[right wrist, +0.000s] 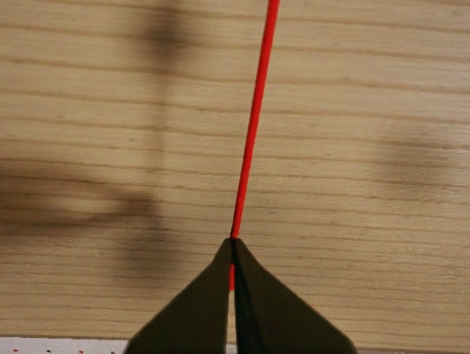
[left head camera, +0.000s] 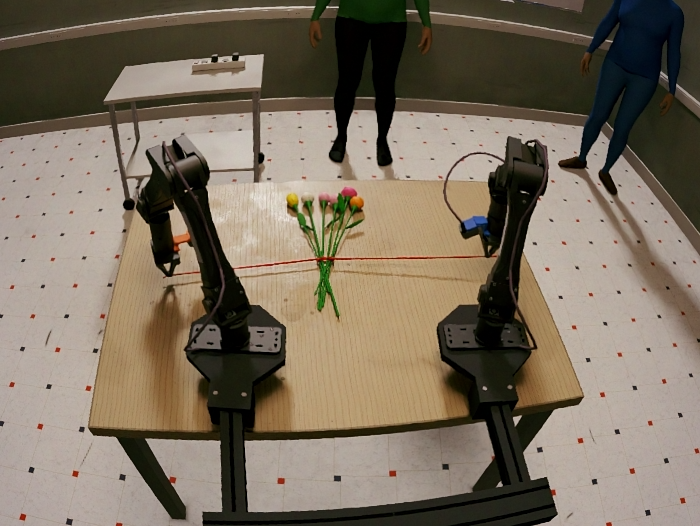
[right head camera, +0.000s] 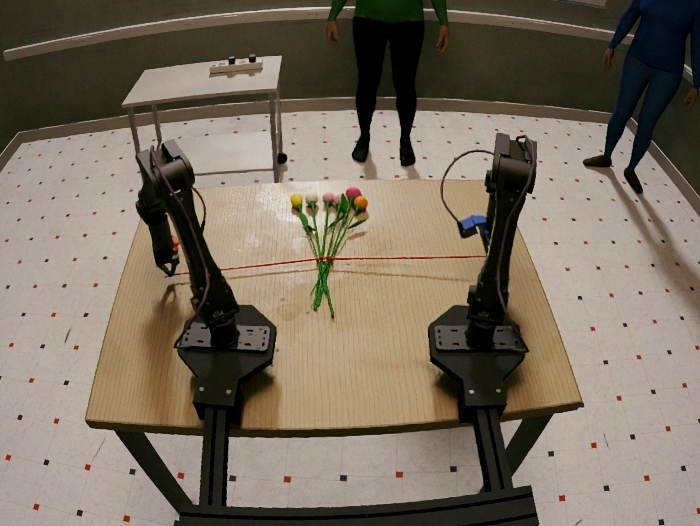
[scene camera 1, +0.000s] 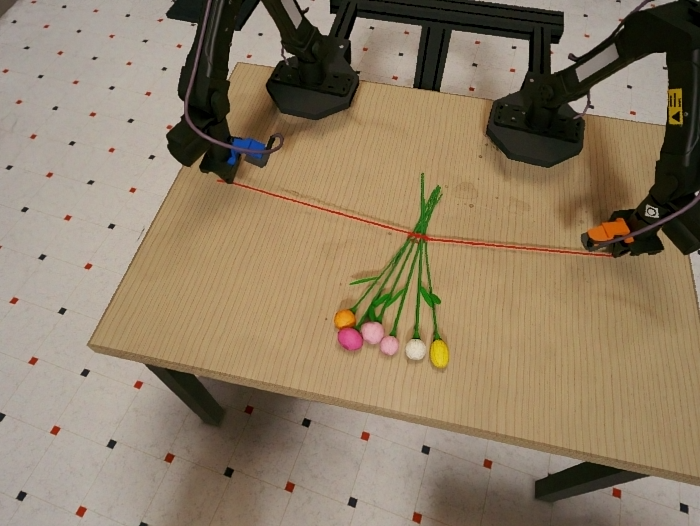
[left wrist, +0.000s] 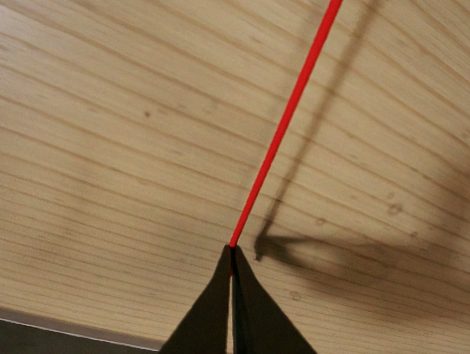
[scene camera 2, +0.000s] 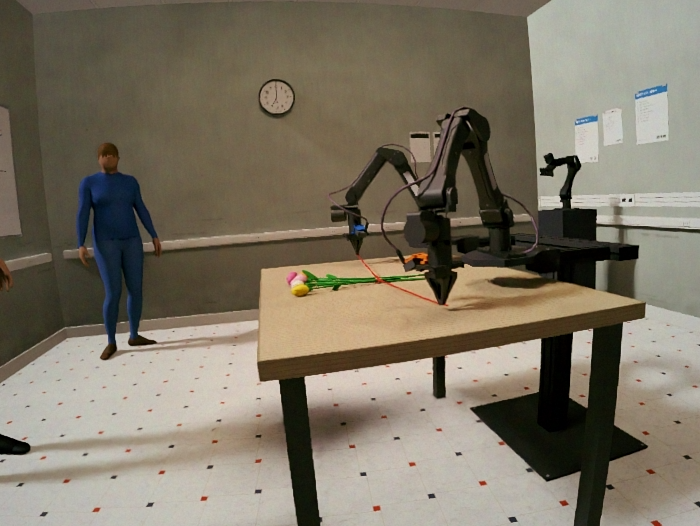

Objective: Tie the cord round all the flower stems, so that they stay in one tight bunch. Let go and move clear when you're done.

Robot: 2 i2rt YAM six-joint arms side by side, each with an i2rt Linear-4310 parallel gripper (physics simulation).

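Pixels of known places: left gripper, between the fingertips: (left head camera: pixel 169 276) (right head camera: pixel 171 275) (scene camera 1: pixel 615 255) (left wrist: pixel 231 252) (scene camera 2: pixel 442 305); right gripper, between the fingertips: (right wrist: pixel 232 248) (left head camera: pixel 487 256) (scene camera 1: pixel 229 182) (scene camera 2: pixel 357 255); left arm's base, origin of its link: (left head camera: pixel 235 340) (right head camera: pixel 225 339) (scene camera 1: pixel 536 123) (scene camera 2: pixel 500 253); right arm's base, origin of its link: (left head camera: pixel 485 338) (right head camera: pixel 477 340) (scene camera 1: pixel 312 80).
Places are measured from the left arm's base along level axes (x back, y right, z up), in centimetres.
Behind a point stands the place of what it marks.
Observation:
Several flowers with green stems (left head camera: pixel 323 277) {x -27.7, y 19.2, z -7.6 cm} (scene camera 1: pixel 428 212) {x -27.7, y 19.2, z -7.6 cm} lie on the table, their heads fanned out and their stems crossing in a narrow bundle. A red cord (left head camera: pixel 407 257) {x -34.8, y 41.8, z -6.3 cm} (right head camera: pixel 407 257) {x -34.8, y 42.0, z -6.3 cm} (scene camera 1: pixel 339 212) {x -34.7, y 38.3, z -6.4 cm} is drawn nearly straight and meets the stems at this crossing, with short red strands close round them; the knot's form is too small to tell. My left gripper (left head camera: pixel 167 274) {x -26.7, y -22.2, z -7.9 cm} (scene camera 1: pixel 617 255) {x -26.7, y -22.2, z -7.9 cm} (scene camera 2: pixel 441 303) {x -26.7, y -22.2, z -7.9 cm} (left wrist: pixel 231 252) {x -26.7, y -22.2, z -7.9 cm} is shut on one cord end, low over the table. My right gripper (left head camera: pixel 488 255) {x -34.9, y 64.8, z -5.3 cm} (scene camera 1: pixel 229 180) {x -34.9, y 64.8, z -5.3 cm} (scene camera 2: pixel 357 254) {x -34.9, y 64.8, z -5.3 cm} (right wrist: pixel 232 248) {x -34.9, y 64.8, z -5.3 cm} is shut on the other end, above the table.
The wooden table (left head camera: pixel 362 384) {x 4.1, y 28.1, z -9.4 cm} carries both arm bases along its near side in the left head camera. A white cart (left head camera: pixel 164 84) with a power strip (left head camera: pixel 217 66) stands beyond the table. Two human figures stand on the floor behind it.

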